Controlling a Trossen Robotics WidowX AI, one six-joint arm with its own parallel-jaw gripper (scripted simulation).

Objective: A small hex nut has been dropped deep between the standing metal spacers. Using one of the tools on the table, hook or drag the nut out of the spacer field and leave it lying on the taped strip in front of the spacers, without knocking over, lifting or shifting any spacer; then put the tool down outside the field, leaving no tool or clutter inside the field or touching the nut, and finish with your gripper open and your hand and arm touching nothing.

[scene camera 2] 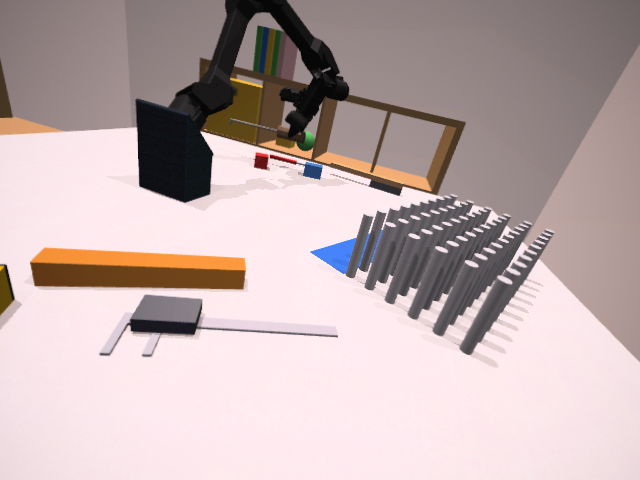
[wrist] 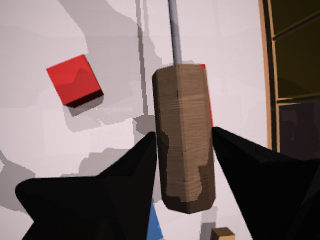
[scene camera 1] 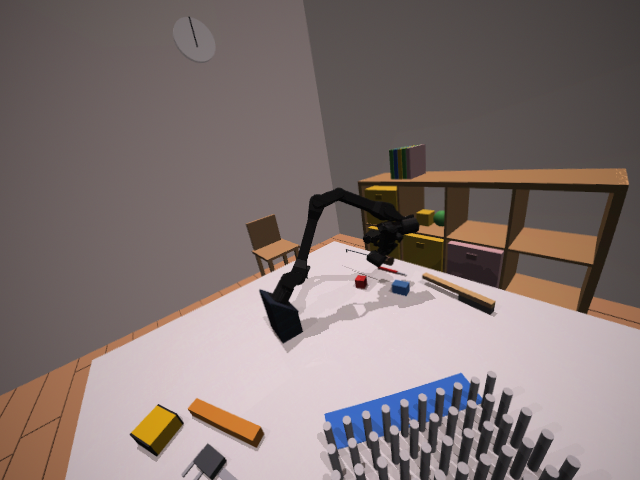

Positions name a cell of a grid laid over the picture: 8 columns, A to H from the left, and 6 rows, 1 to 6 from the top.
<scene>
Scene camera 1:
my gripper: E4
yellow block: B6
long brush: F4
orange bar: C6
</scene>
